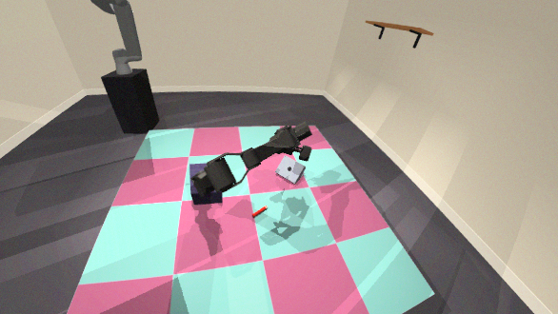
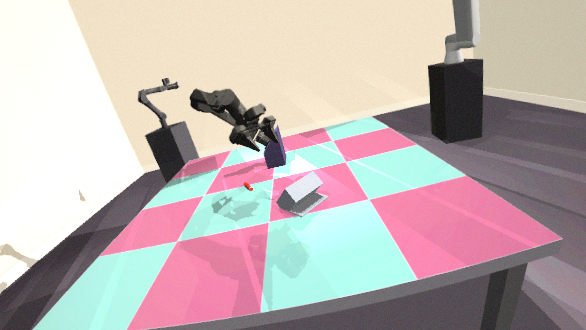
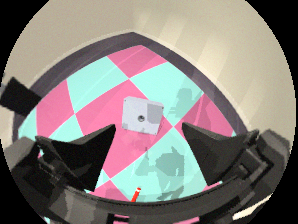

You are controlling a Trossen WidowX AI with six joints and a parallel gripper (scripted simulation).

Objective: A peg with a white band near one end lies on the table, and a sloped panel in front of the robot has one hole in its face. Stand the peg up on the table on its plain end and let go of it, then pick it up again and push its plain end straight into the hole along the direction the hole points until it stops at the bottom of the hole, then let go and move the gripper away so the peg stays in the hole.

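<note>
Now: the red peg 13 cm behind my gripper tip, 17 cm to the right of it and 20 cm below it. From my gripper tip the other things lie so: sloped grey panel: 4 cm ahead, 7 cm to the left, 17 cm below.
</note>
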